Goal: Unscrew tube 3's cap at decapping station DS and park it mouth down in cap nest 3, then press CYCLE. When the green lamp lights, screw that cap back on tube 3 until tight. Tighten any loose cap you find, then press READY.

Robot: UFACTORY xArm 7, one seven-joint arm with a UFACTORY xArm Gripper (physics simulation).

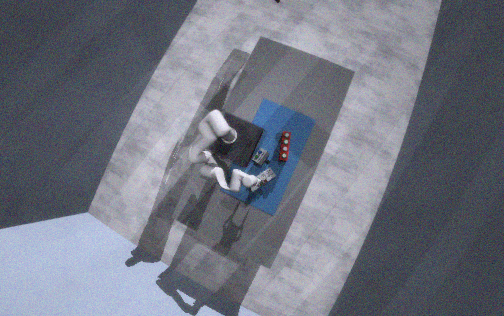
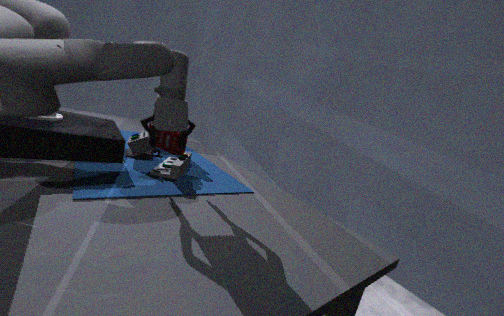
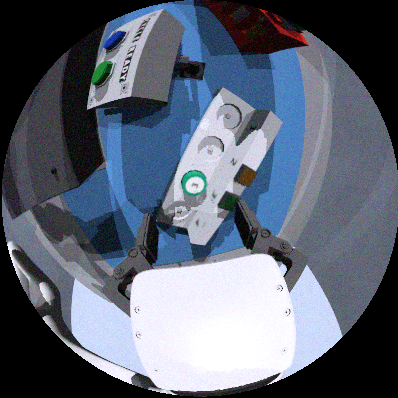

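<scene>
A pale nest block has round nests in a row. A green-rimmed cap with a white top sits at nest 3; other nests look empty. A dark green square and an orange-brown square are on the block. My gripper is open and empty above the block's nest 4 end, its fingers apart from the cap. The grey console carries a blue button and a green button, marked CYCLE and READY.
A red rack with several white-topped tubes stands beyond the block; whether each is capped is unclear. A small black fixture stands beside the console. The dark base slab borders the blue mat.
</scene>
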